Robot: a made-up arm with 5 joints.
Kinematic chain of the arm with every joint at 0, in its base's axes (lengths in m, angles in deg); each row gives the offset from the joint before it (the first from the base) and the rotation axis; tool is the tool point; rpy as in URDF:
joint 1: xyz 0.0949 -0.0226 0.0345 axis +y
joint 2: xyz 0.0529 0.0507 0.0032 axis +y
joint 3: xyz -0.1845 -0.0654 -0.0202 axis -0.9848 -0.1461 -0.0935
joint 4: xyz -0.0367 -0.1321 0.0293 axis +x
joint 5: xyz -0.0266 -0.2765 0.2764 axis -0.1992 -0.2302 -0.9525
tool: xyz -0.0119 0.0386 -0.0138 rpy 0 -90 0
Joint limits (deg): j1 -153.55..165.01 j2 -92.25..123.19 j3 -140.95..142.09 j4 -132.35..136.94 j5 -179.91..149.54
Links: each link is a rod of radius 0.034 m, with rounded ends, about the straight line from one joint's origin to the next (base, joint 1, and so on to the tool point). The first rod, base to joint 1, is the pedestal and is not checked.
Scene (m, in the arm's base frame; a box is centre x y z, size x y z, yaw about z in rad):
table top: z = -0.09
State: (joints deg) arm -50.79 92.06 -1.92 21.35 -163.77
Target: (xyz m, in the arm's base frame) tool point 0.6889 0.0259 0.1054
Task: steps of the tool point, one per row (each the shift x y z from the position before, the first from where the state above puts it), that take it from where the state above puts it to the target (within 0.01 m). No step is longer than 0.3 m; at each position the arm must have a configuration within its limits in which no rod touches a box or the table.
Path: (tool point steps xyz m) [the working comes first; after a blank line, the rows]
Joints at the target: -7.53 123.19 33.30 -37.60 -171.27
Straight joint move there: clear.

1: 0.2363 0.0916 0.1042
2: 0.2342 0.1466 -0.0329
3: 0.1538 0.1788 -0.1379
4: 0.0347 0.1830 -0.1716

